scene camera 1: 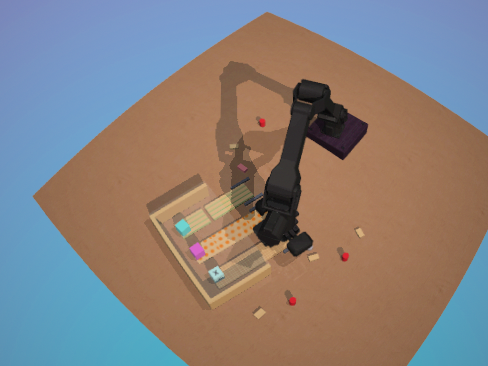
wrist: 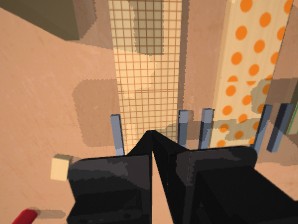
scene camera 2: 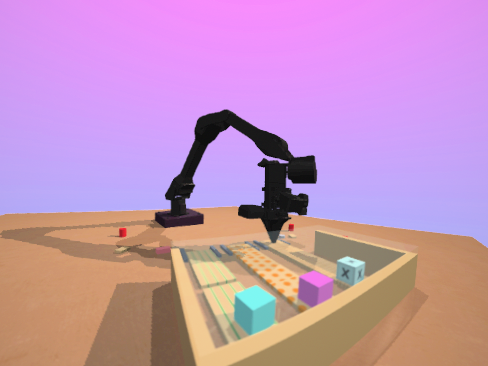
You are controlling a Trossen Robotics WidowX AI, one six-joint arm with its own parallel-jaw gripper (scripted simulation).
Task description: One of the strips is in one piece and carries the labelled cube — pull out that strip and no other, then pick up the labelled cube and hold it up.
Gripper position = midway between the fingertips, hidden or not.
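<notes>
Scene camera 1 shows me my gripper (scene camera 1: 283,238). In scene camera 2 I find my gripper (scene camera 2: 273,242) too, and the wrist view has my gripper (wrist: 150,134) as well.
</notes>
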